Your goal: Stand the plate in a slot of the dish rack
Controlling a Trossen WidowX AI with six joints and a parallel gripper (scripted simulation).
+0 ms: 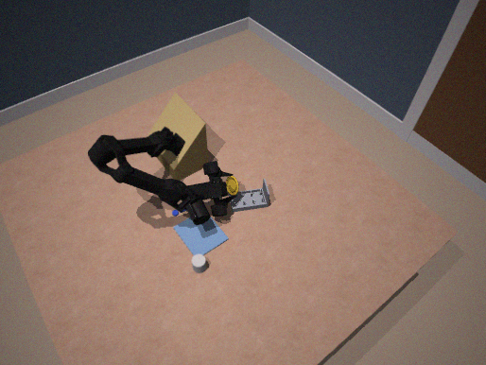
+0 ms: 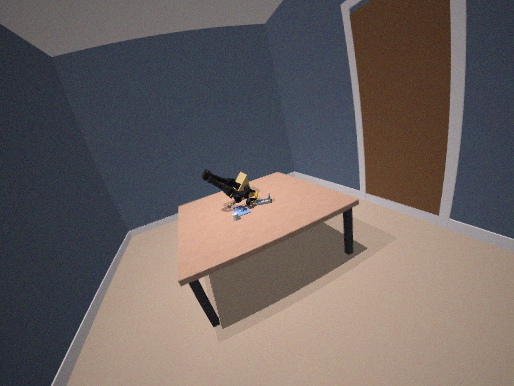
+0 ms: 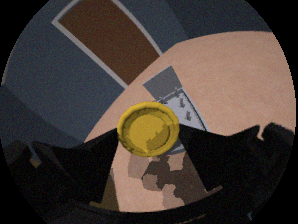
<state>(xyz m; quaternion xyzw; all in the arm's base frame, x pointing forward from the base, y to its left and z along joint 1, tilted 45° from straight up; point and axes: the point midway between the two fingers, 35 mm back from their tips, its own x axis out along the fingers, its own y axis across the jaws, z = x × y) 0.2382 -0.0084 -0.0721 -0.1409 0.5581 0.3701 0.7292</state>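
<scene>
The grey dish rack is 50 mm below my gripper tip, 50 mm ahead of it and 30 mm to the left of it. Round my gripper tip: yellow plate 10 mm to the right; white cup 260 mm to the right, 150 mm ahead, 40 mm below; light blue mat 190 mm to the right, 70 mm below, 50 mm ahead.
</scene>
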